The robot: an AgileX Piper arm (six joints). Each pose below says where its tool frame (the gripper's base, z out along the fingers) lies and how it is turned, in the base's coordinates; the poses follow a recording.
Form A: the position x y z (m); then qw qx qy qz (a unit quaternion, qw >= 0).
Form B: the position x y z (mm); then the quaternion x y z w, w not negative. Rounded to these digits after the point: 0 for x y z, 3 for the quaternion.
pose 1, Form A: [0.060 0.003 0.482 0.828 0.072 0.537 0.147]
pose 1, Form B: [60 3 482 0.072 0.537 0.147 0.828]
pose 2, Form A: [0.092 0.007 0.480 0.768 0.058 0.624 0.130]
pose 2, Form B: [92 7 480 0.058 0.624 0.130 0.768]
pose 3, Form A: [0.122 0.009 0.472 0.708 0.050 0.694 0.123]
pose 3, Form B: [122 9 472 0.050 0.694 0.123 0.708]
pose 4, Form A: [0.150 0.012 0.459 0.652 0.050 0.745 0.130]
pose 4, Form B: [150 12 459 0.050 0.745 0.130 0.652]
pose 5, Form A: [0.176 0.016 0.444 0.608 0.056 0.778 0.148]
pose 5, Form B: [176 16 444 0.056 0.778 0.148 0.608]
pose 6, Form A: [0.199 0.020 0.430 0.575 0.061 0.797 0.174]
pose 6, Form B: [199 20 430 0.061 0.797 0.174 0.575]
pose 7, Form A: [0.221 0.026 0.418 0.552 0.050 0.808 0.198]
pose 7, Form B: [221 26 418 0.050 0.808 0.198 0.552]
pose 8, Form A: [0.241 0.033 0.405 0.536 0.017 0.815 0.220]
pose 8, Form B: [241 33 405 0.017 0.815 0.220 0.536]
